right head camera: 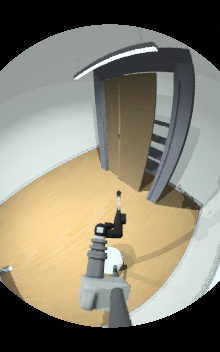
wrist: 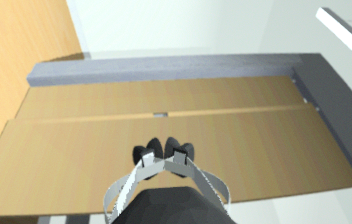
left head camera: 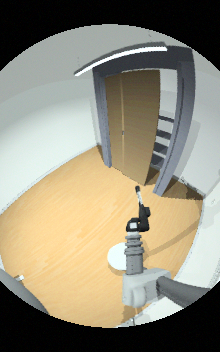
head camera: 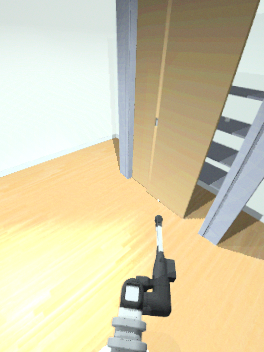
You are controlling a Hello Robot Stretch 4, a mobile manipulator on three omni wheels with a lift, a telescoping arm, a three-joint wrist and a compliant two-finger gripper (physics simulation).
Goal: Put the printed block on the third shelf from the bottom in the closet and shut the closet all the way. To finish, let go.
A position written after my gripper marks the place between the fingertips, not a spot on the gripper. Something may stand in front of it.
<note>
In view: my gripper (head camera: 158,216), a grey closet frame (right head camera: 157,60) and a wooden sliding door (head camera: 185,64).
My gripper is seen too in the wrist view (wrist: 163,150). The grey closet frame also shows in the wrist view (wrist: 316,80). The wooden sliding door is seen too in the right head camera view (right head camera: 130,99), in the wrist view (wrist: 257,134) and in the left head camera view (left head camera: 132,97).
</note>
